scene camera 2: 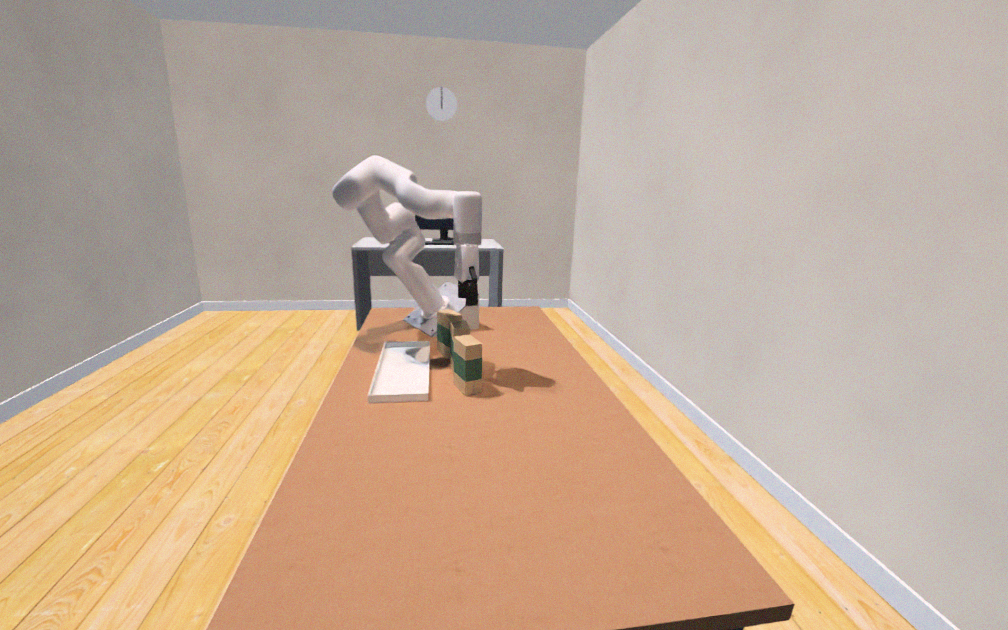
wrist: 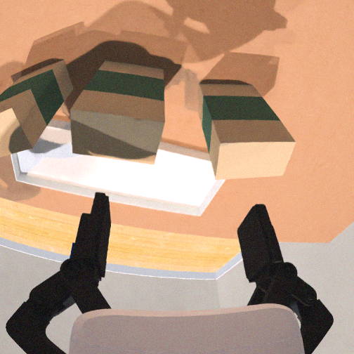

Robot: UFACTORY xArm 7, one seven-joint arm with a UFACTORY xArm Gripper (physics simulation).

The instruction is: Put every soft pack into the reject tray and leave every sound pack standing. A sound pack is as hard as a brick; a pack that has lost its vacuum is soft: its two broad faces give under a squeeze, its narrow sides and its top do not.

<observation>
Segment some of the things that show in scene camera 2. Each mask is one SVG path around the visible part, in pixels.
My gripper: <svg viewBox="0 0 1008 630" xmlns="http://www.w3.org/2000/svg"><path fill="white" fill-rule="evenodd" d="M454 243L456 245L455 277L458 279L458 298L466 298L466 306L477 306L477 281L479 280L478 245L481 245L481 243Z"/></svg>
A white reject tray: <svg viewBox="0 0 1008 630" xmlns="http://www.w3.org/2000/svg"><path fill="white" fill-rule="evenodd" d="M430 341L385 342L368 393L368 403L428 401Z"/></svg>
</observation>
